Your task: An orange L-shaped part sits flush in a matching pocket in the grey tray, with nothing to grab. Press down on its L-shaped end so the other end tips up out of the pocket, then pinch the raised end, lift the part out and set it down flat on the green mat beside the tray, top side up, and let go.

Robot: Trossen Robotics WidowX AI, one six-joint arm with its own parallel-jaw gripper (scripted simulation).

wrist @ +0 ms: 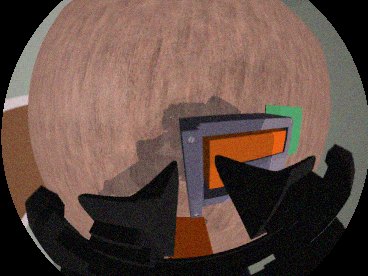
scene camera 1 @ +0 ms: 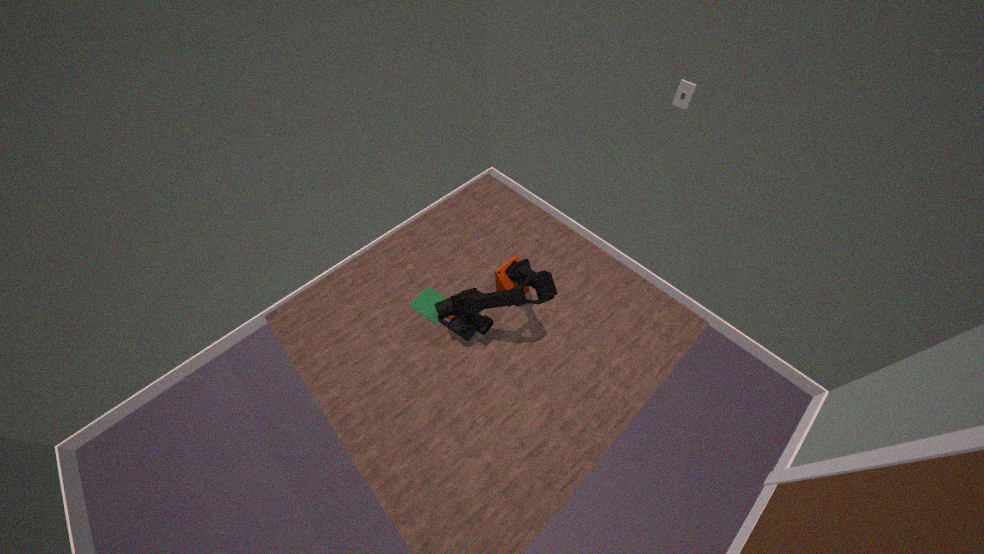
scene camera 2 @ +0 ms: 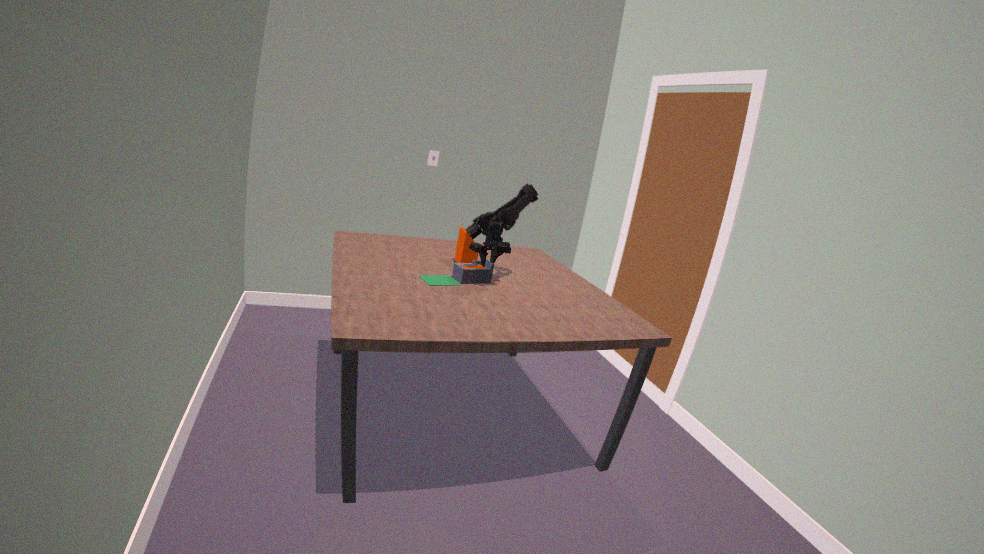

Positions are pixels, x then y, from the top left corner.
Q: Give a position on an orange L-shaped part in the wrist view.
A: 255, 144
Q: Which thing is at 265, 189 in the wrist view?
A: The gripper.
